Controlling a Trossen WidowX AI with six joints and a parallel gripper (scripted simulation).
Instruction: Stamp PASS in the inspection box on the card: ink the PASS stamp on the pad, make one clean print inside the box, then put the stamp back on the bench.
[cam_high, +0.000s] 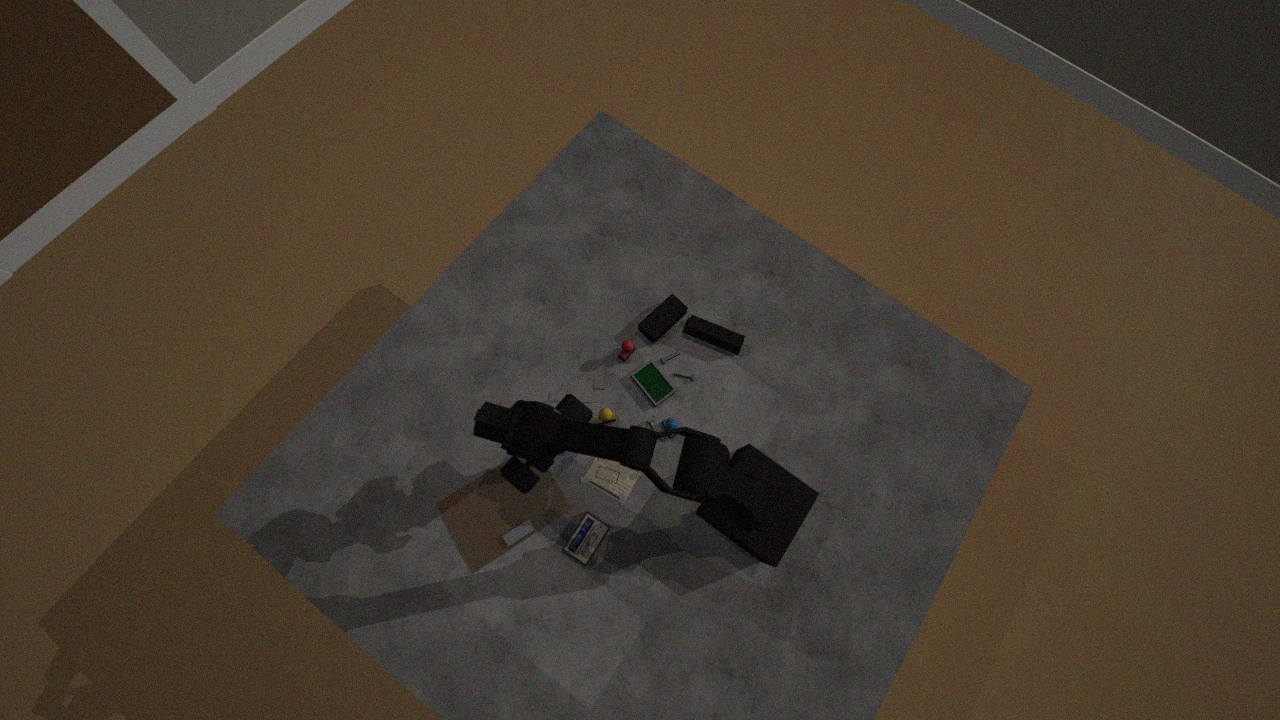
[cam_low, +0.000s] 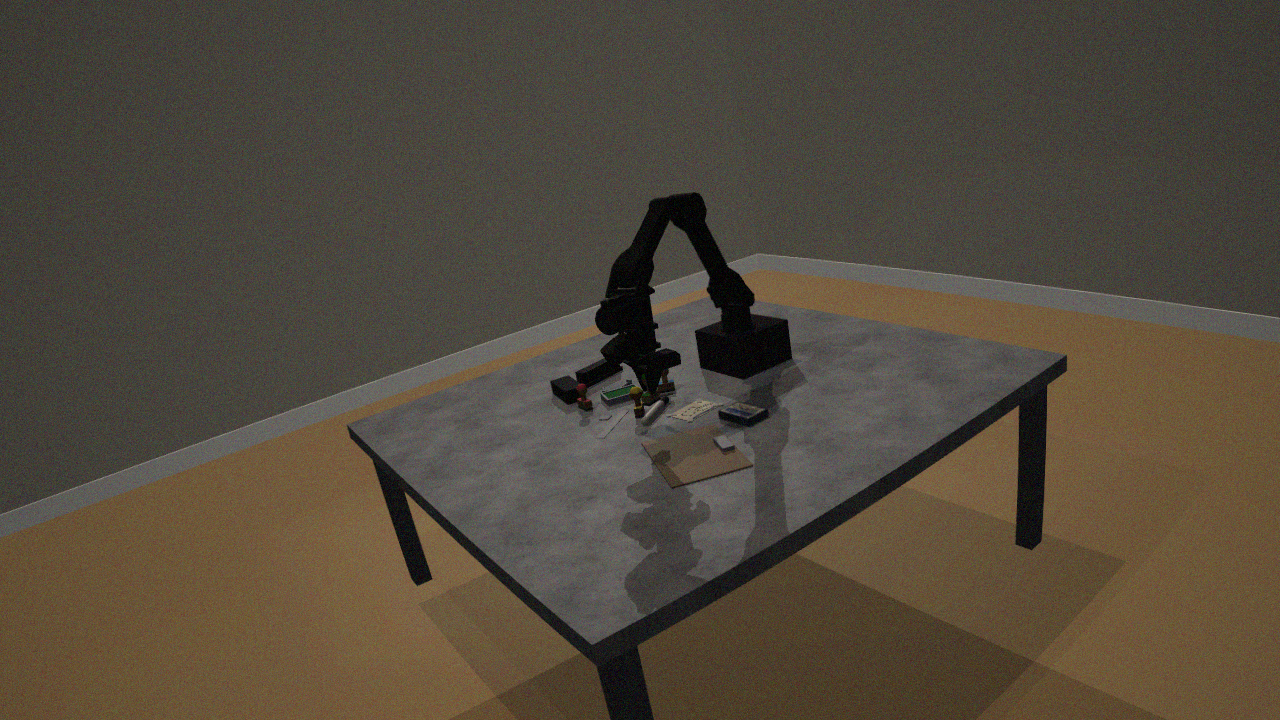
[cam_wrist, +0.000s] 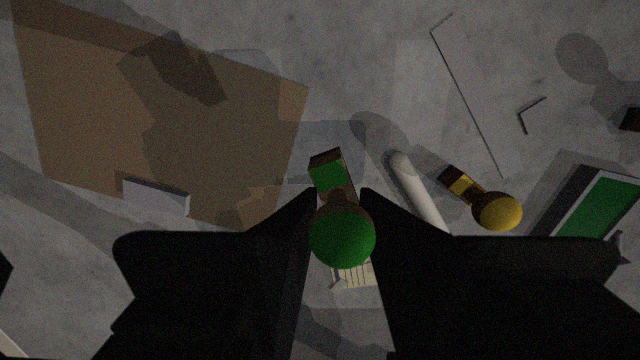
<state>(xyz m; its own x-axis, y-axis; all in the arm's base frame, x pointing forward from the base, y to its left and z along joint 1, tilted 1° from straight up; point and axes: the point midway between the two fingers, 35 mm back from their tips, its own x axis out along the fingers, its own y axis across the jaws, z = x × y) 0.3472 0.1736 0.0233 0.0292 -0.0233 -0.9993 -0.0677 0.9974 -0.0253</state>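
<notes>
Right now my gripper tip is 30 mm past the yellow-knobbed stamp, 120 mm to the left of it and 70 mm above it. Also, from my gripper tip: cream card: 120 mm behind, 40 mm to the right, 90 mm below; white marker: 70 mm behind, 110 mm to the right, 80 mm below; green-knobbed stamp: right at my gripper tip.
</notes>
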